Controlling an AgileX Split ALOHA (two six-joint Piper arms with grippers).
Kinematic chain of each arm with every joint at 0, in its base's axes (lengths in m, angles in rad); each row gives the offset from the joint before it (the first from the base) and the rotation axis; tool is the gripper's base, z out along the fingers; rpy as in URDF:
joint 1: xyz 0 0 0.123 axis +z
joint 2: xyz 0 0 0 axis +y
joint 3: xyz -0.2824 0 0.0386 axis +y
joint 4: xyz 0.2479 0 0.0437 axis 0.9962 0 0.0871
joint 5: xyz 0 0 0 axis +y
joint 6: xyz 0.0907 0 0.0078 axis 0.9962 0 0.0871
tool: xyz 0 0 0 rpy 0 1.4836 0
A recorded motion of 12 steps. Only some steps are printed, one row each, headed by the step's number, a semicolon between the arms.
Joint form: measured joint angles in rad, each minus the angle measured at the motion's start. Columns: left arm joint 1, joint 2, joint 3, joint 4, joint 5, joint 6; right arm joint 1, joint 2, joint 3, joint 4, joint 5, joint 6.
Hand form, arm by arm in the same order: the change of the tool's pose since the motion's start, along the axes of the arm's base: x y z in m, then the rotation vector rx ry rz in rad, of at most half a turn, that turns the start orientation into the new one. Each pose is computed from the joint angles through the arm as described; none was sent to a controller.
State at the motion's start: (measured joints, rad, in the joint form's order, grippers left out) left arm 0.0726 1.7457 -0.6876 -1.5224 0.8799 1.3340; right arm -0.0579 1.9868 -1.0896 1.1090 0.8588 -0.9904
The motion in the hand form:
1: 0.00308 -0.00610 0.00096 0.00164 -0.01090 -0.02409; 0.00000 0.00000 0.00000 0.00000 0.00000 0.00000
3: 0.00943 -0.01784 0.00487 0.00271 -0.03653 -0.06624; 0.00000 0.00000 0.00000 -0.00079 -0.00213 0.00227
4: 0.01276 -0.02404 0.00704 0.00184 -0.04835 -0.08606; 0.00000 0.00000 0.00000 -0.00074 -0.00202 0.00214
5: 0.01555 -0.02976 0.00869 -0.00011 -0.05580 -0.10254; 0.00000 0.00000 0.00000 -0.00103 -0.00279 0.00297
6: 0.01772 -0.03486 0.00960 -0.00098 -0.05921 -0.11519; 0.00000 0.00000 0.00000 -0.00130 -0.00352 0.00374
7: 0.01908 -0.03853 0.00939 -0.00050 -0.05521 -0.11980; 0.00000 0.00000 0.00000 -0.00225 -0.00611 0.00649
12: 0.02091 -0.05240 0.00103 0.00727 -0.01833 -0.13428; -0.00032 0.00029 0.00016 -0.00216 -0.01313 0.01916
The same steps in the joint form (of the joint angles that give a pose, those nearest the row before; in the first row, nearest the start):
1: -0.0225 0.0080 -0.0167 0.0000 0.0000 0.0029; 0.0000 0.0000 0.0000 0.0000 0.0000 0.0000
3: -0.0643 0.0187 -0.0525 0.0000 0.0000 0.0036; 0.0000 0.0000 0.0000 0.0000 0.0000 -0.0032
4: -0.0855 0.0247 -0.0721 0.0000 0.0000 0.0012; 0.0000 0.0000 0.0000 0.0000 0.0000 -0.0030
5: -0.1045 0.0309 -0.0894 0.0000 0.0000 -0.0036; 0.0000 0.0000 0.0000 0.0000 0.0000 -0.0042
6: -0.1215 0.0370 -0.1034 0.0000 -0.0020 -0.0096; 0.0000 0.0000 0.0000 0.0000 0.0000 -0.0053
7: -0.1344 0.0427 -0.1121 0.0000 -0.0073 -0.0191; 0.0000 0.0000 0.0000 0.0000 0.0000 -0.0092
12: -0.1837 0.0770 -0.1286 -0.0057 -0.0335 -0.0460; 0.0000 0.0000 0.0000 0.0000 0.0050 -0.0228

